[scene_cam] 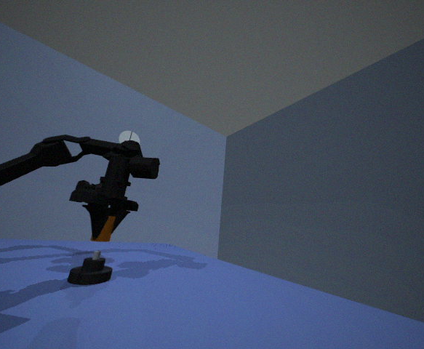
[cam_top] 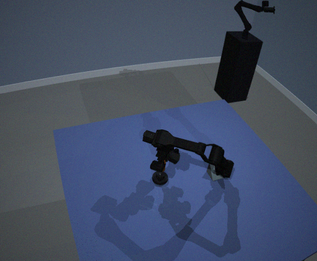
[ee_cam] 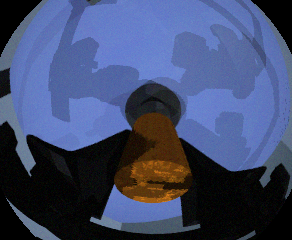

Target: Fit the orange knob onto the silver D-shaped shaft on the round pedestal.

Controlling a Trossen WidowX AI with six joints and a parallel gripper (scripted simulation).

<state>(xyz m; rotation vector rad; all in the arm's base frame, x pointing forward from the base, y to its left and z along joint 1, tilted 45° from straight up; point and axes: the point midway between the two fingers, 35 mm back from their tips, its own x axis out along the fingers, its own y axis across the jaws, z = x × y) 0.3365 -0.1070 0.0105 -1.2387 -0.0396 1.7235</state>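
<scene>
Now: the orange knob 4 cm above my gripper tip. From my gripper tip the other things lie so: round pedestal: 6 cm below.
</scene>
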